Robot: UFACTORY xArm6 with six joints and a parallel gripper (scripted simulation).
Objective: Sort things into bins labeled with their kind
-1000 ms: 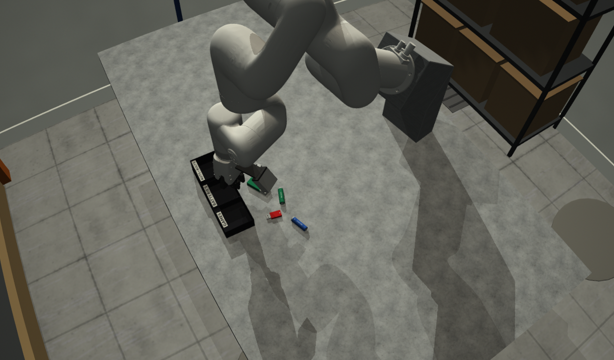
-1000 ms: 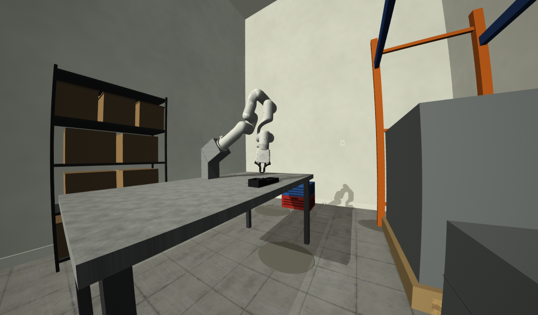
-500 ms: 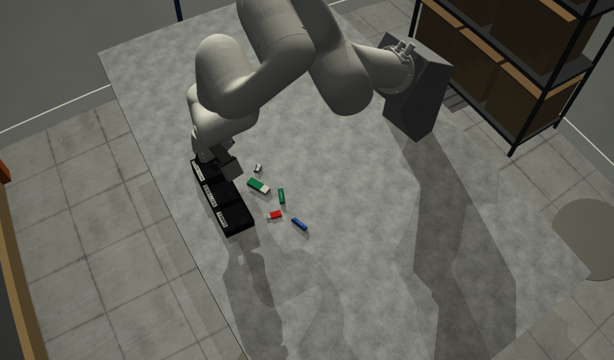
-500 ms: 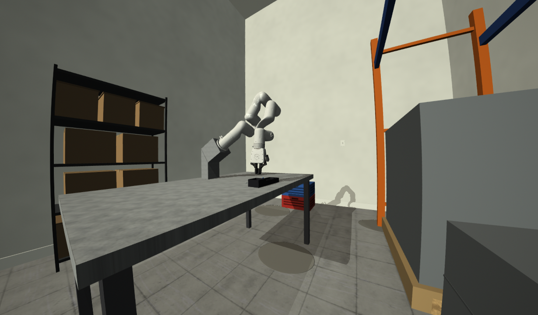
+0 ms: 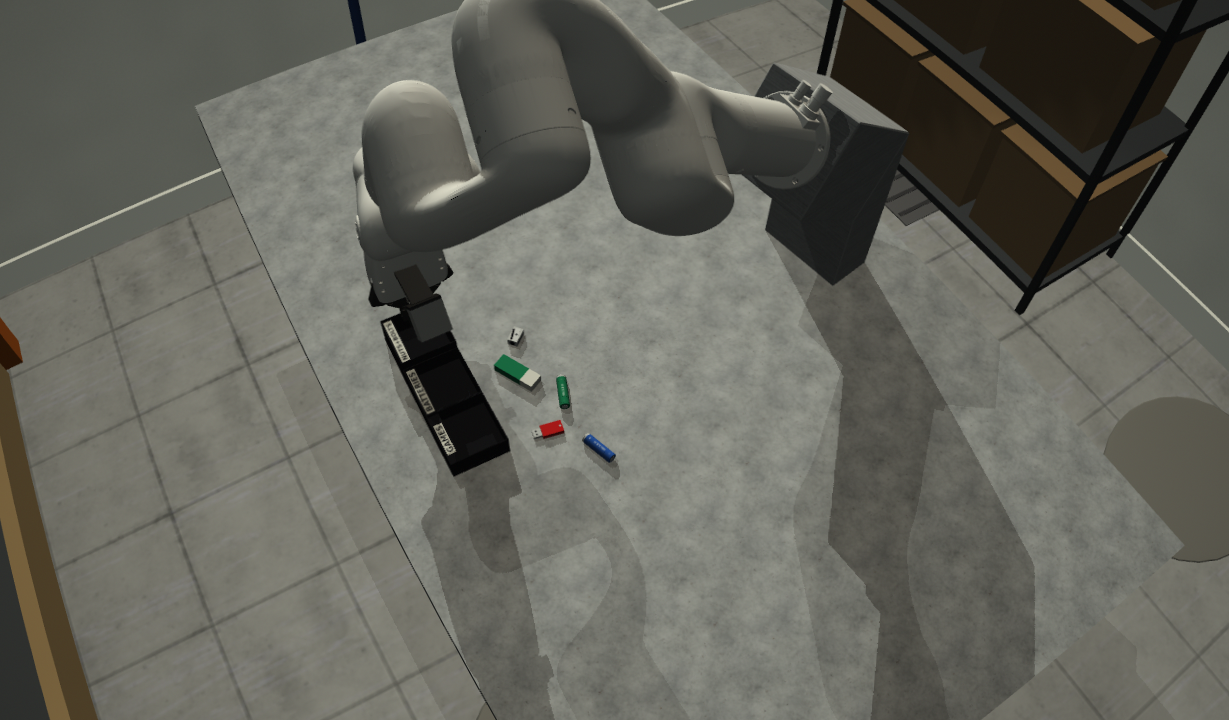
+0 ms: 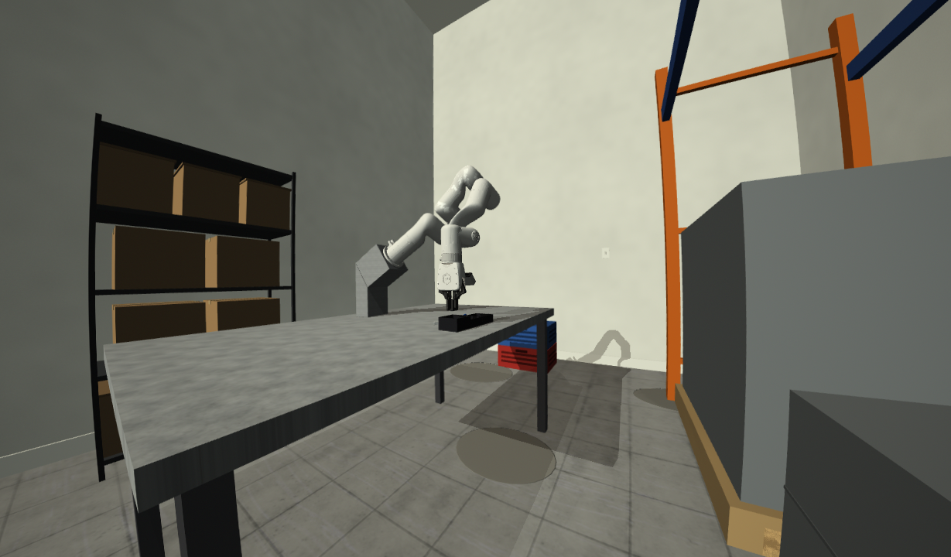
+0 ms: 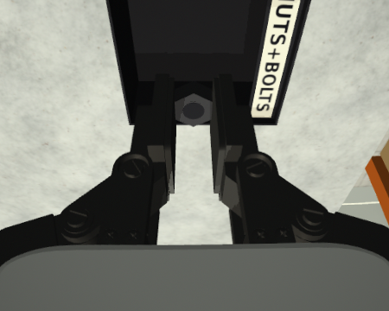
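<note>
Right now the blue battery is 260 mm to the left of my hand, 150 mm behind it and 80 mm below it. Round my hand: black cube 20 mm below; grey metal piece 120 mm behind, 80 mm below, 50 mm to the left; black three-compartment bin 90 mm to the left, 70 mm below.
</note>
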